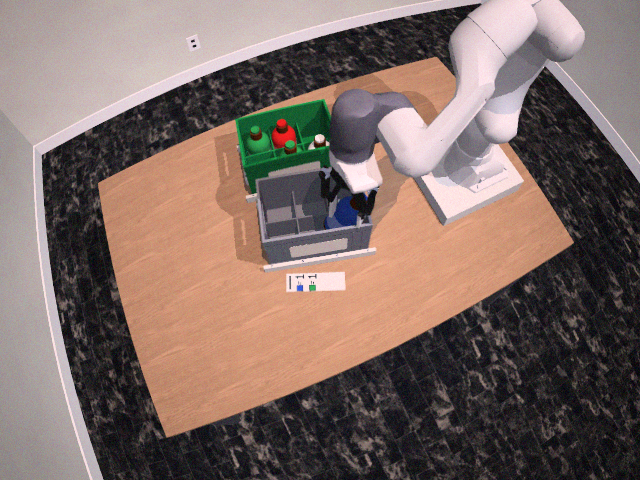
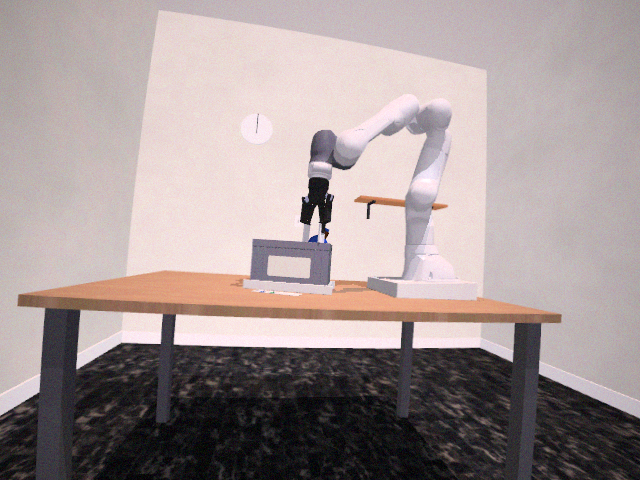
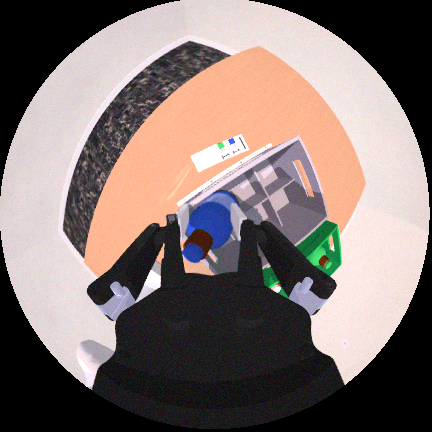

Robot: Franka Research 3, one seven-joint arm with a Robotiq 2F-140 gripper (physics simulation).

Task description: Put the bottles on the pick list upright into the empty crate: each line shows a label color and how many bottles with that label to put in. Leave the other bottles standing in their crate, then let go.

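The pick list [image 1: 330, 281] [image 3: 204, 161] shows blue 1 and green 1. A blue bottle [image 1: 345, 212] [image 2: 314, 239] [image 3: 210, 226] with a brown neck stands tilted in the right end of the grey crate [image 1: 275, 253] [image 2: 259, 266] [image 3: 316, 212], its cap leaning toward the robot base. My gripper [image 1: 347, 210] [image 2: 313, 236] [image 3: 209, 211] is shut on its upper body, one finger on each side; its base is partly hidden. In the green crate [image 1: 251, 174] [image 3: 332, 231] are a green bottle [image 1: 257, 143], a red bottle [image 1: 283, 136], a green-capped bottle [image 1: 290, 147] and a white-capped bottle [image 1: 319, 141].
The green crate stands directly behind the grey one. Dividers [image 1: 295, 211] [image 3: 270, 197] split the grey crate into compartments. A white strip [image 1: 320, 259] runs along its front. The robot base [image 1: 473, 186] [image 2: 423, 287] stands to the right.
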